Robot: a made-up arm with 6 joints. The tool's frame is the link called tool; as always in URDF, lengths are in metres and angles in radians. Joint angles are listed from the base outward. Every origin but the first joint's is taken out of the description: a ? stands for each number. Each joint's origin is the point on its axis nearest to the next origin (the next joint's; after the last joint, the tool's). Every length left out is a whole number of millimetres.
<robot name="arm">
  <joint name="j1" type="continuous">
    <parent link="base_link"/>
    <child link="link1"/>
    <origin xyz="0.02 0.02 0.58" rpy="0 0 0"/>
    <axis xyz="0 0 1"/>
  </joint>
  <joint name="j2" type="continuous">
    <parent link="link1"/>
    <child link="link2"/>
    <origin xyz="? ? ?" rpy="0 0 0"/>
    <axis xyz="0 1 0"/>
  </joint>
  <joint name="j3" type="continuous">
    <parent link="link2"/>
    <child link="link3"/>
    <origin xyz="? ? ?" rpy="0 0 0"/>
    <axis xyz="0 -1 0"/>
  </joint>
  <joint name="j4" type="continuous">
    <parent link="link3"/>
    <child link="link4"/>
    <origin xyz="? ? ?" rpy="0 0 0"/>
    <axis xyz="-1 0 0"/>
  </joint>
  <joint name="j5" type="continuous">
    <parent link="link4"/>
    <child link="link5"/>
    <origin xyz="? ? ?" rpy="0 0 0"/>
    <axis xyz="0 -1 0"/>
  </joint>
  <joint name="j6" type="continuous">
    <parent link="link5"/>
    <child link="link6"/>
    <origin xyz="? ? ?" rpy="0 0 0"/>
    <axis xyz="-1 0 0"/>
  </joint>
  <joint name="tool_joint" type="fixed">
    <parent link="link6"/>
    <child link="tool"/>
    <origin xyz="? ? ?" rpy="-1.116 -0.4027 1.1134"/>
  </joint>
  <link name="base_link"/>
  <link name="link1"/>
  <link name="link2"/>
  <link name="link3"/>
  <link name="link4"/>
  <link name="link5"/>
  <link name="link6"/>
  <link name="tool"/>
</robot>
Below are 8 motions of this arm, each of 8 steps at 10 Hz.
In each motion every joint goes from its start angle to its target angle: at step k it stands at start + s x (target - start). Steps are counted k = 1, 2, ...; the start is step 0. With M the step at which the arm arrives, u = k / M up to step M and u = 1 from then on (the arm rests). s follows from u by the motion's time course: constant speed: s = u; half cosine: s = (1 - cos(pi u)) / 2; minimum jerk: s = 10 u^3 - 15 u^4 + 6 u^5.
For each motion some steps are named. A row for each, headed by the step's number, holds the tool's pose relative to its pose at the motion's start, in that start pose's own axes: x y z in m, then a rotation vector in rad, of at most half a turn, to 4 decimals.
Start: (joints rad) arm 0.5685 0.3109 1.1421 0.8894 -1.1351 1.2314
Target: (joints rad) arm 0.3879 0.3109 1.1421 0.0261 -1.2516 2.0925
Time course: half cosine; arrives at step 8
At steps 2, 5, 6, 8:
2: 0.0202 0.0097 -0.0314 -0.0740 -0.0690 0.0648
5: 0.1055 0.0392 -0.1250 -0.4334 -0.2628 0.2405
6: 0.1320 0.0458 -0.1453 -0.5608 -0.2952 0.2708
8: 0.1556 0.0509 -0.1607 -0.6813 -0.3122 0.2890

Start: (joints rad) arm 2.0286 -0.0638 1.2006 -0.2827 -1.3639 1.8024
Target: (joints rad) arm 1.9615 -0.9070 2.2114 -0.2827 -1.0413 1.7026
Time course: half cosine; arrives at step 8
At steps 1, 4, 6, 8:
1: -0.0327 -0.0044 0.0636 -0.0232 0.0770 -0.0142
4: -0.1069 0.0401 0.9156 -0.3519 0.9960 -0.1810
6: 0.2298 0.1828 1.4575 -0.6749 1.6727 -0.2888
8: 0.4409 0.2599 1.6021 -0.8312 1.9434 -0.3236

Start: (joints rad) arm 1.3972 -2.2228 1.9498 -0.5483 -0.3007 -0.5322
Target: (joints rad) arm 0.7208 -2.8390 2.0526 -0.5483 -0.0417 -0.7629
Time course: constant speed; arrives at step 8
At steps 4, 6, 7, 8:
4: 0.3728 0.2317 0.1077 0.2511 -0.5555 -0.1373
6: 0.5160 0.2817 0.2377 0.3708 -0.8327 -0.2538
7: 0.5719 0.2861 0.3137 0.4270 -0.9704 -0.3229
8: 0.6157 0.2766 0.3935 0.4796 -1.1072 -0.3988

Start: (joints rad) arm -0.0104 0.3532 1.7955 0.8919 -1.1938 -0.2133
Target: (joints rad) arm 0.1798 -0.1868 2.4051 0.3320 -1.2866 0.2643
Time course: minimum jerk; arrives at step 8
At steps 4, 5, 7, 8:
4: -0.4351 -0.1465 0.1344 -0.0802 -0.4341 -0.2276
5: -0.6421 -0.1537 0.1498 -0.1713 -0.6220 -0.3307
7: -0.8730 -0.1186 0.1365 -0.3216 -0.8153 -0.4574
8: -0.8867 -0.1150 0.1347 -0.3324 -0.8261 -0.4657

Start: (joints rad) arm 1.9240 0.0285 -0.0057 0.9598 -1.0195 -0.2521
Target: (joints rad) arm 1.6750 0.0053 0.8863 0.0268 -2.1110 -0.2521
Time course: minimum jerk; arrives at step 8
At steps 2, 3, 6, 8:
2: -0.0656 -0.0237 -0.0049 0.1281 -0.0053 -0.0819
3: -0.1737 -0.0498 -0.0100 0.3326 -0.0430 -0.1886
6: -0.5296 -0.0369 0.0185 0.8611 -0.3818 -0.2388
8: -0.5813 -0.0226 0.0325 0.9005 -0.4457 -0.1975

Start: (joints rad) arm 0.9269 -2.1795 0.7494 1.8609 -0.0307 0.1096
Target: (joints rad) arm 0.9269 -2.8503 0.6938 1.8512 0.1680 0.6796
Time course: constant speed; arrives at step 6
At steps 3, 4, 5, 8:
3: -0.3934 0.0135 0.1033 -0.1769 0.3389 0.1485
4: -0.5140 0.0268 0.1636 -0.2206 0.4596 0.2079
5: -0.6270 0.0442 0.2357 -0.2559 0.5833 0.2719
8: -0.7311 0.0655 0.3187 -0.2823 0.7094 0.3405

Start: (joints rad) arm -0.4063 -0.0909 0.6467 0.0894 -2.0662 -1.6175
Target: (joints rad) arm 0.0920 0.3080 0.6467 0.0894 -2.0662 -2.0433
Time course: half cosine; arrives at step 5
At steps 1, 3, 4, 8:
1: 0.0342 0.0408 -0.0277 -0.0118 0.0346 -0.0050
3: 0.1560 0.3040 -0.2438 -0.1332 0.1999 -0.0395
4: 0.1632 0.4229 -0.3658 -0.2119 0.2480 -0.0549
8: 0.1580 0.4665 -0.4156 -0.2450 0.2614 -0.0602

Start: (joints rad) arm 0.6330 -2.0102 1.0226 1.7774 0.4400 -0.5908
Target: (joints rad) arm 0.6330 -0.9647 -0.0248 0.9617 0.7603 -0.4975
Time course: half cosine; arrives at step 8
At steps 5, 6, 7, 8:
5: 0.7527 1.1394 0.3495 1.1796 -0.7479 -0.4981
6: 0.8184 1.2859 0.6475 1.5025 -0.7910 -0.5929
7: 0.8246 1.3376 0.8615 1.7246 -0.7876 -0.6382
8: 0.8195 1.3466 0.9369 1.8033 -0.7802 -0.6496

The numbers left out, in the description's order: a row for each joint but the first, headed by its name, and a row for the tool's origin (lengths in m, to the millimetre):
j2: -0.02 -0.04 0
j3: 0.03 0 0.53
j4: 0.74 0 0.02
j5: 0 -0.22 -0.01
j6: 0 0 0
tool: 0 -0.03 -0.01

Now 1 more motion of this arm.
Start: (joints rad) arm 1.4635 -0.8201 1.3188 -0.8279 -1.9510 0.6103
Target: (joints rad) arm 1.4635 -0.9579 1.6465 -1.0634 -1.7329 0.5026
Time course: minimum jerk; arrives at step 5
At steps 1, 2, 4, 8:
1: 0.0110 0.0039 0.0195 -0.0356 0.0005 0.0031
2: 0.0632 0.0263 0.1048 -0.1928 -0.0015 0.0217
4: 0.2050 0.1144 0.2927 -0.5535 -0.0344 0.0987
8: 0.2191 0.1249 0.3085 -0.5853 -0.0393 0.1083

